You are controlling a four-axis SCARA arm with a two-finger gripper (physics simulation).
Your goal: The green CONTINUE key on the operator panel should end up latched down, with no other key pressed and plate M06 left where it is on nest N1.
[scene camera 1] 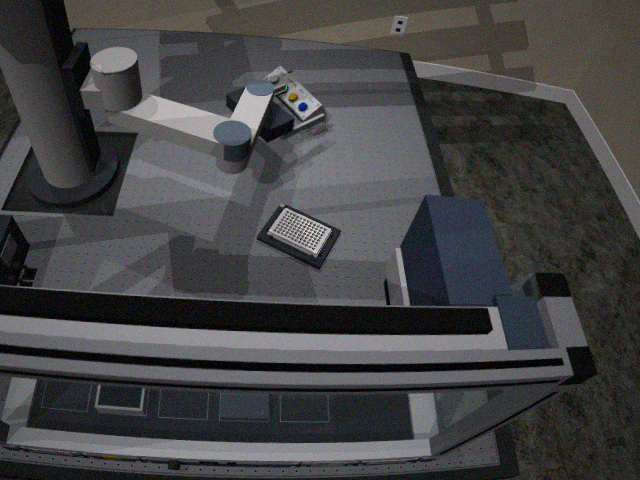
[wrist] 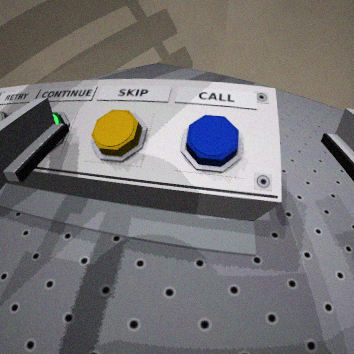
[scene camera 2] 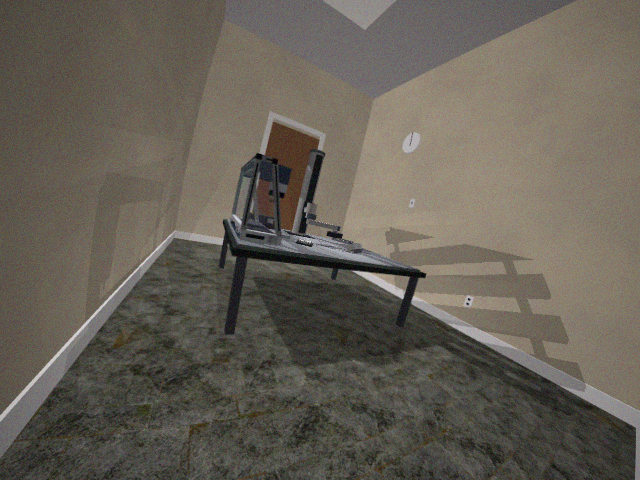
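Where they show: gripper, fingertip midpoint: [scene camera 1: 303,101] [wrist: 194,112] [scene camera 2: 351,242]; arm's base, link origin: [scene camera 1: 73,172] [scene camera 2: 298,235].
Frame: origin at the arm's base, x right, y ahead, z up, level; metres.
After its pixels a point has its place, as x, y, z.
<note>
The operator panel [scene camera 1: 315,114] {-0.213, 0.648, 0.068} [wrist: 165,120] {-0.259, 0.607, 0.081} stands at the far side of the table. Its green CONTINUE key [scene camera 1: 285,88] [wrist: 56,119] {-0.309, 0.564, 0.082} glows bright green at the edge that shows; a finger covers most of it, and its height is hard to see. The yellow SKIP key [scene camera 1: 293,96] {-0.269, 0.584, 0.083} [wrist: 116,132] {-0.267, 0.581, 0.081} and blue CALL key [scene camera 1: 302,106] {-0.227, 0.610, 0.082} [wrist: 212,137] {-0.228, 0.608, 0.081} stand raised. My gripper [scene camera 1: 281,111] [wrist: 194,112] {-0.242, 0.612, 0.089} is open and empty, its left finger over the CONTINUE key in the wrist view, its right finger beyond the panel's right end. Plate M06 [scene camera 1: 299,230] {0.182, 0.601, 0.038} [scene camera 2: 305,241] {0.203, 0.660, 0.040} sits flat on nest N1 [scene camera 1: 320,261] {0.256, 0.649, 0.024}.
The RETRY key [scene camera 1: 273,79] {-0.351, 0.524, 0.081} is grey, at the panel's far end. A blue instrument [scene camera 1: 460,253] {0.551, 0.725, 0.501} stands at the table's right. A framed enclosure [scene camera 1: 258,341] {0.664, 0.502, 0.509} spans the near side. The arm's column [scene camera 1: 56,118] {0.063, 0.041, 0.240} stands at the left.
</note>
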